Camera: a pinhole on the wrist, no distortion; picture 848 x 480 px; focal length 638.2 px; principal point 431.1 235.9 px. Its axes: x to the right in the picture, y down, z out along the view. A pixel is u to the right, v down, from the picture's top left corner.
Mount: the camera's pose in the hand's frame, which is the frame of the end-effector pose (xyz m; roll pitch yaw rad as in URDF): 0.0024 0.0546 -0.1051 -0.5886 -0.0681 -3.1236
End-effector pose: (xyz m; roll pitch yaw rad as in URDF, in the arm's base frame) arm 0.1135 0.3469 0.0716 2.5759 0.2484 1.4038
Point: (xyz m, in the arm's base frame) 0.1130 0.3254 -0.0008
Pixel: 492.4 178.3
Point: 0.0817 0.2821 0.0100
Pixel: 655.2 260.6
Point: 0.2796 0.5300 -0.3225
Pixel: 70.3 16.0
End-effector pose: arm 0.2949 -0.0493 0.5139 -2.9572 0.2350 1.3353
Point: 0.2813 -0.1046 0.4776
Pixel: 689.8 42.1
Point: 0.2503 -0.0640 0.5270
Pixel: 607.7 334.6
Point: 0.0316 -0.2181 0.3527
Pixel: 764.3 237.1
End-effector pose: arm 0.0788 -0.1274 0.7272 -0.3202 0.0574 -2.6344
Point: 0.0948 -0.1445 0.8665
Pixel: 520.1 50.3
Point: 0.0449 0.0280 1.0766
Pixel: 562.1 294.1
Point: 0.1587 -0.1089 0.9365
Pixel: 675.2 53.3
